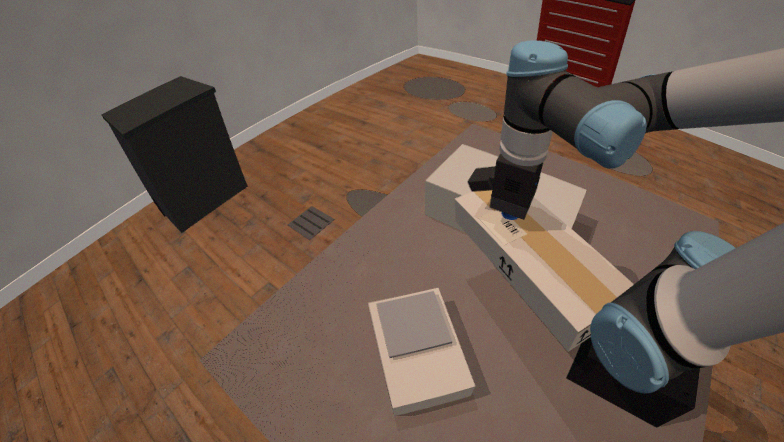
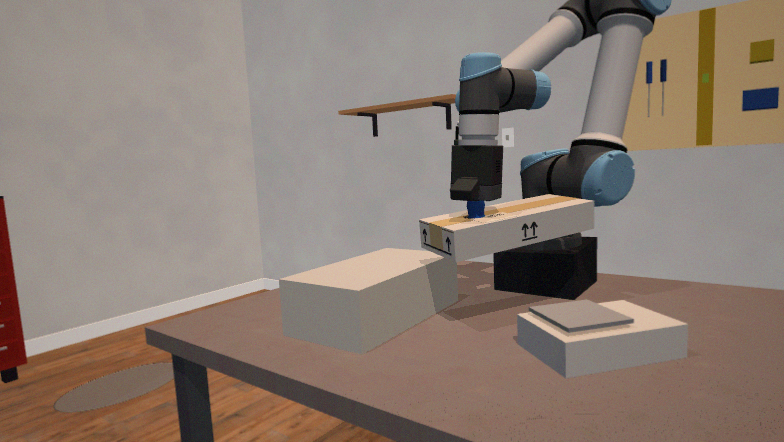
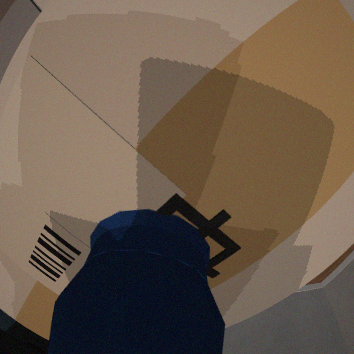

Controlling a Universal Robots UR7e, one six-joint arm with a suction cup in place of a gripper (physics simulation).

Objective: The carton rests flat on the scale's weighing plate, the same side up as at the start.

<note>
I see my suction cup, a long white carton, a scale and a large pale block.
</note>
